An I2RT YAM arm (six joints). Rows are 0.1 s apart.
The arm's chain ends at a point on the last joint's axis. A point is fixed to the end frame.
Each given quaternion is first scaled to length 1.
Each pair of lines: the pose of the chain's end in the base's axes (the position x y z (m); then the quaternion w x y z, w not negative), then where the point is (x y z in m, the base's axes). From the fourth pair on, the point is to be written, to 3 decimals.
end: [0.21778 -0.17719 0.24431 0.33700 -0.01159 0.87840 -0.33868]
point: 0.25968 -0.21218 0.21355
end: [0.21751 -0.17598 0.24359 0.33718 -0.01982 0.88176 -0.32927]
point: 0.25988 -0.20968 0.21205
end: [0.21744 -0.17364 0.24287 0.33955 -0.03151 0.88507 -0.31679]
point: 0.26061 -0.20551 0.21052
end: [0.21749 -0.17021 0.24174 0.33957 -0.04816 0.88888 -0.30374]
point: 0.261 -0.200 0.208
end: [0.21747 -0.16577 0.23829 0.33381 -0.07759 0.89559 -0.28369]
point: 0.262 -0.192 0.203
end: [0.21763 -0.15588 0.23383 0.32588 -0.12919 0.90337 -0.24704]
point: 0.263 -0.176 0.195
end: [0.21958 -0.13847 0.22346 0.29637 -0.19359 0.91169 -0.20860]
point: 0.263 -0.152 0.180
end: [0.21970 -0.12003 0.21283 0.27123 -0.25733 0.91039 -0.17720]
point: 0.260 -0.128 0.166
